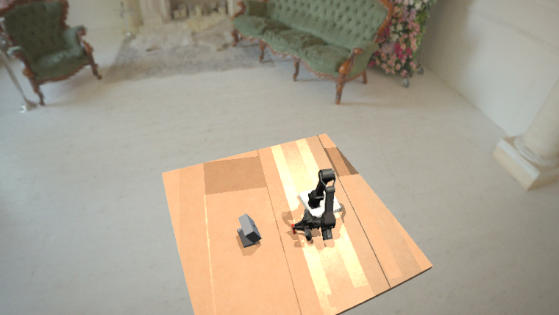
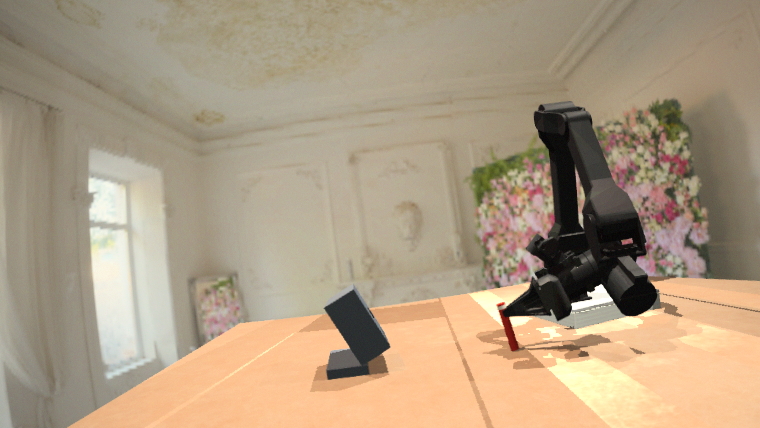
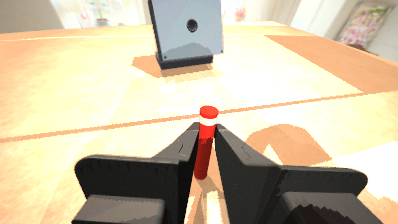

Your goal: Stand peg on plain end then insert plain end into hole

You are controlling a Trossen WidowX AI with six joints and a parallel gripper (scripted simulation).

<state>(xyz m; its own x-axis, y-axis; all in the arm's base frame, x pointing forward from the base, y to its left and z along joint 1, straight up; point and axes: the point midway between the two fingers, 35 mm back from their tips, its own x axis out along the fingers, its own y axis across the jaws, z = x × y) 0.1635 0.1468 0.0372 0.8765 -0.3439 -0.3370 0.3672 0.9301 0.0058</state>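
The red peg lies 1 cm below my gripper tip. The rest, counted from my gripper tip: grey sloped panel 24 cm ahead, 6 cm to the right, 1 cm above; grey foot 26 cm ahead, 5 cm to the right, 6 cm below.
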